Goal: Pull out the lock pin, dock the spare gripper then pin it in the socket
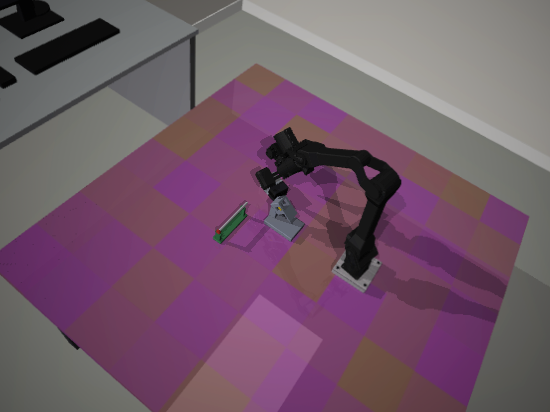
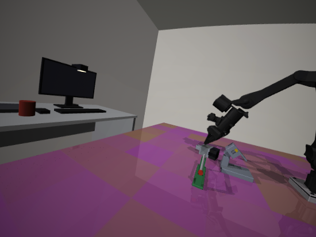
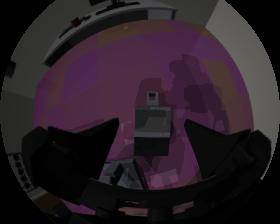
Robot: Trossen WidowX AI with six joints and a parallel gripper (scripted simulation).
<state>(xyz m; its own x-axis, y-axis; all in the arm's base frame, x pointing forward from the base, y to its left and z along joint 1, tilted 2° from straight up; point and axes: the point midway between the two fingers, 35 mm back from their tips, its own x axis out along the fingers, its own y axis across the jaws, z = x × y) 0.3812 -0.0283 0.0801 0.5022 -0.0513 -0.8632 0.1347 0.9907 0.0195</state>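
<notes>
Right now my gripper tip is 40 mm above the spare gripper. From my gripper tip the other things lie so: grey mount 120 mm behind, 80 mm to the left, 10 mm below; then green cradle 210 mm to the left, 40 mm below, 30 mm behind.
</notes>
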